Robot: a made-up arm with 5 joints.
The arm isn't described. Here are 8 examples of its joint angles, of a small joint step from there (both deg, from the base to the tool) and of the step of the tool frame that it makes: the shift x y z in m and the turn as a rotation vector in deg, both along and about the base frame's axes.
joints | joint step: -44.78 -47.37 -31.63 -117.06 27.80 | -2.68 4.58 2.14 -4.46 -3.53
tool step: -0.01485 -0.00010 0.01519 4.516 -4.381 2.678
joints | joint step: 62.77 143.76 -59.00 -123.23 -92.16 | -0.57 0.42 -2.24 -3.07 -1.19
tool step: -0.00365 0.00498 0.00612 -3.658 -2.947 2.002
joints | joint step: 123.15 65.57 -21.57 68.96 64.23 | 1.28 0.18 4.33 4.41 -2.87
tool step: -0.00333 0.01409 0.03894 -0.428 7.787 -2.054
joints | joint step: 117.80 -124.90 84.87 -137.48 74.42 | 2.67 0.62 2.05 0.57 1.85
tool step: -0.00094 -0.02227 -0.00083 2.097 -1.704 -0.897
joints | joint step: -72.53 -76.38 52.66 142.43 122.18 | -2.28 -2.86 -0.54 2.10 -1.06
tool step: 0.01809 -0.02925 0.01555 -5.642 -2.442 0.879
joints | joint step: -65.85 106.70 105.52 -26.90 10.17 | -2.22 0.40 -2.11 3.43 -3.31
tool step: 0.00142 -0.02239 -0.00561 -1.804 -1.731 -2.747
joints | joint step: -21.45 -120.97 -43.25 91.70 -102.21 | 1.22 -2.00 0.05 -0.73 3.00
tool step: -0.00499 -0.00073 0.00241 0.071 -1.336 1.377
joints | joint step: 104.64 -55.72 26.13 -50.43 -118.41 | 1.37 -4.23 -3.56 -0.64 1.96
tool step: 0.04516 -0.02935 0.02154 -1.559 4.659 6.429
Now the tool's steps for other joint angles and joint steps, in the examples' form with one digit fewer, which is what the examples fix.
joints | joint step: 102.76 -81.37 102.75 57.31 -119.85 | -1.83 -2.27 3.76 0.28 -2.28
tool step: 0.0028 -0.0016 -0.0201 -5.33 -1.98 0.07
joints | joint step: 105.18 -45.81 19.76 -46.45 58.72 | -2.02 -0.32 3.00 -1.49 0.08
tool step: -0.0176 0.0200 0.0155 -1.75 -0.95 -1.26
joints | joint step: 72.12 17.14 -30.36 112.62 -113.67 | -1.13 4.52 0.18 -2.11 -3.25
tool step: -0.0078 0.0034 -0.0246 0.73 -1.05 1.12
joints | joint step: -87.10 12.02 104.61 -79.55 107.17 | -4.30 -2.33 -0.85 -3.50 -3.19
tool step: 0.0019 -0.0140 -0.0189 -9.46 0.91 0.29
